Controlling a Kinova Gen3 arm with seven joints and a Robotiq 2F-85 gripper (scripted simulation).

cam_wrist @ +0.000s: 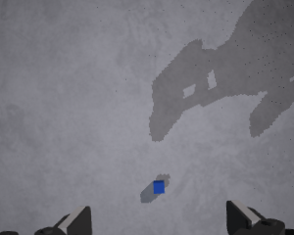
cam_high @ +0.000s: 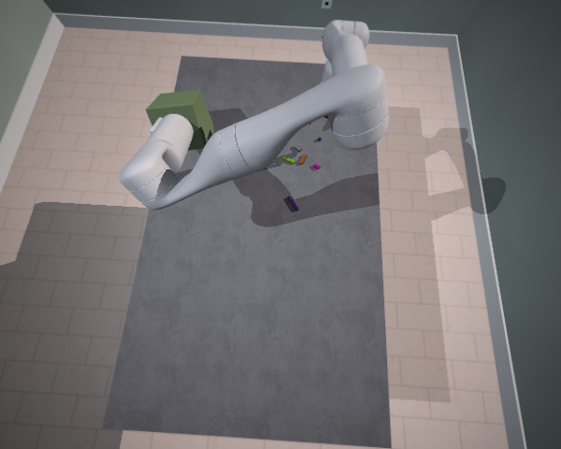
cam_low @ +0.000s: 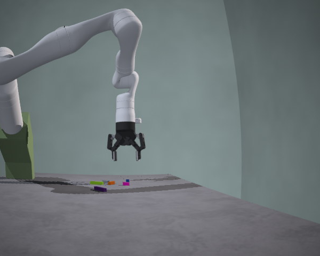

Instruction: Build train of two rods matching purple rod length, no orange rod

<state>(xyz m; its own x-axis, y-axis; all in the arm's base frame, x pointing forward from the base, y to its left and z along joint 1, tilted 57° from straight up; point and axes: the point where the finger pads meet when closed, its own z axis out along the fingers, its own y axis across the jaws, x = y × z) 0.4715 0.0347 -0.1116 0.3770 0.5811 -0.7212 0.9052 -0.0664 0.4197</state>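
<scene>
My hand is 80 mm above the blue rod. The rest, counted from my hand: magenta rod: 120 mm to the right, 80 mm below, 10 mm behind; then grey rod: 80 mm below, 80 mm behind, 40 mm to the right; then orange rod: 90 mm to the right, 80 mm below, 60 mm behind.
</scene>
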